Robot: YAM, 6 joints.
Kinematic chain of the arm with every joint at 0, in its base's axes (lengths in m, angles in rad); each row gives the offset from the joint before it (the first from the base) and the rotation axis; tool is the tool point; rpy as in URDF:
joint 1: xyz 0 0 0.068 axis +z
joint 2: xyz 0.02 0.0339 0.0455 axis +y
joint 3: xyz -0.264 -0.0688 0 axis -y
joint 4: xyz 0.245 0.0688 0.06 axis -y
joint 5: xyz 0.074 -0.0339 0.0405 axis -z
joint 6: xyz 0.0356 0 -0.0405 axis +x
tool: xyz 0 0 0 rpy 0 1.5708 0
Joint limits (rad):
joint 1: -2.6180..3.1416
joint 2: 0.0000..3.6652
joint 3: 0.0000..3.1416
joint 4: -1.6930..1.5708
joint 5: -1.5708..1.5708
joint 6: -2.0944..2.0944
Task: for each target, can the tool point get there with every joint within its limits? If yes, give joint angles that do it. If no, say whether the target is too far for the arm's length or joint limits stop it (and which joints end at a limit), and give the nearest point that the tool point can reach.
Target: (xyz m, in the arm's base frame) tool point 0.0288 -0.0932 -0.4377
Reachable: no: joint limits stop it (at a limit: joint 2) | nearest point 0.0372 -0.1203 -0.3589 | short by 0.084 m
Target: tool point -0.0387 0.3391 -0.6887
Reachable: no: too far | nearest point -0.0338 0.2963 -0.3769 | short by 0.315 m
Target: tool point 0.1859 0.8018 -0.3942
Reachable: no: too far | nearest point 0.1246 0.5372 -0.2166 | short by 0.325 m
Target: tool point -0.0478 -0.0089 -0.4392
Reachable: no: joint limits stop it (at a limit: joint 1, joint 2) | nearest point -0.0928 -0.0023 -0.3450 | short by 0.105 m
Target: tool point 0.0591 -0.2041 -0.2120
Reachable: yes | joints -1.4287 3.1516 0.9412 0.9045 -0.9834 1.7543
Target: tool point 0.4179 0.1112 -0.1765
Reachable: yes | joints 0.3148 3.0365 1.6003 0.4671 0.7275 -0.6700
